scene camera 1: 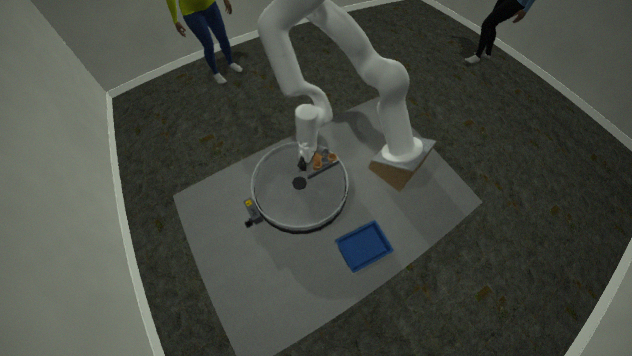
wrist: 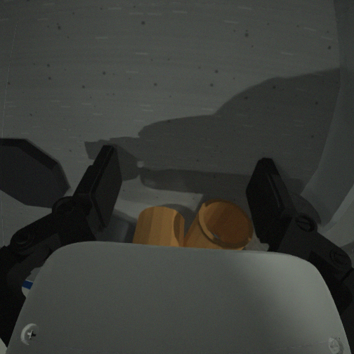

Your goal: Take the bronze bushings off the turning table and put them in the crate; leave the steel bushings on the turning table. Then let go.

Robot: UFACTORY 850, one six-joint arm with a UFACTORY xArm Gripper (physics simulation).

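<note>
My gripper (scene camera 1: 302, 165) (wrist: 186, 168) is open, low over the turning table (scene camera 1: 280, 205) (wrist: 150, 60), at its rear. In the wrist view two bronze bushings, one at the left (wrist: 159, 226) and one tipped at the right (wrist: 222, 227), lie between the spread fingers, close to the gripper body, which hides their lower parts. In the scene view bronze bushings (scene camera 1: 317, 161) (scene camera 1: 332, 157) sit right beside the fingers, with grey steel bushings (scene camera 1: 325, 150) among them, partly hidden and small. The blue crate (scene camera 1: 365, 246) stands in front of the turning table and holds no bushings.
A dark bar (scene camera 1: 323, 170) lies across the turning table in front of the bushings. A dark hub (scene camera 1: 299, 183) (wrist: 30, 172) is at its centre. A raised rim runs around it. A small grey device (scene camera 1: 253, 211) stands at its left. Two people stand behind.
</note>
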